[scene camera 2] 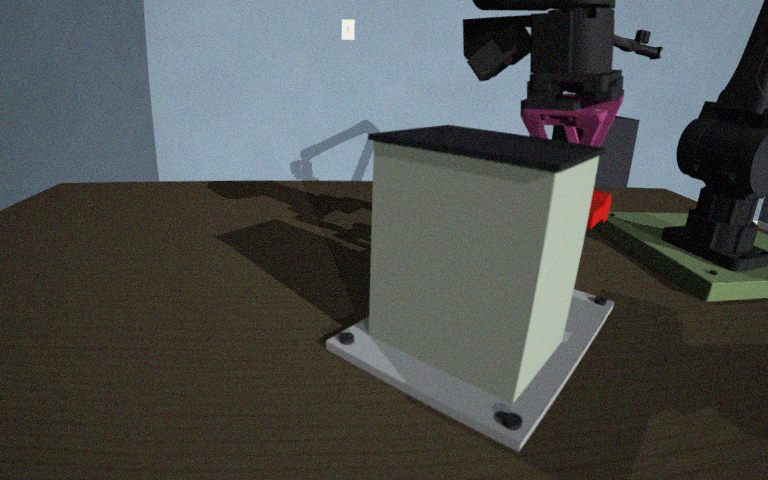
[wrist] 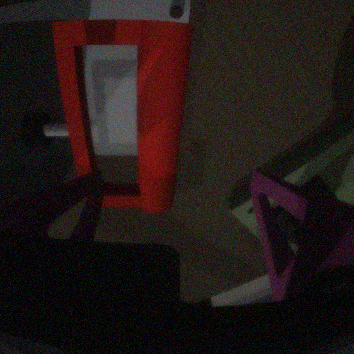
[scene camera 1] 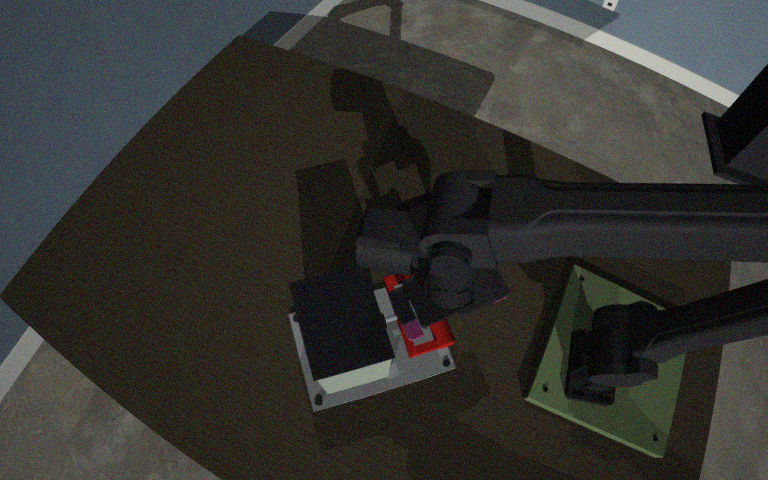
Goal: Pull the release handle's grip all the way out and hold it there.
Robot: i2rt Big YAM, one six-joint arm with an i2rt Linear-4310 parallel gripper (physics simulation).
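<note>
Grey base plate [scene camera 2: 510,424]. Red release handle grip [scene camera 1: 442,334], [wrist: 163,47]. My gripper [scene camera 1: 446,313], [wrist: 176,177].
</note>
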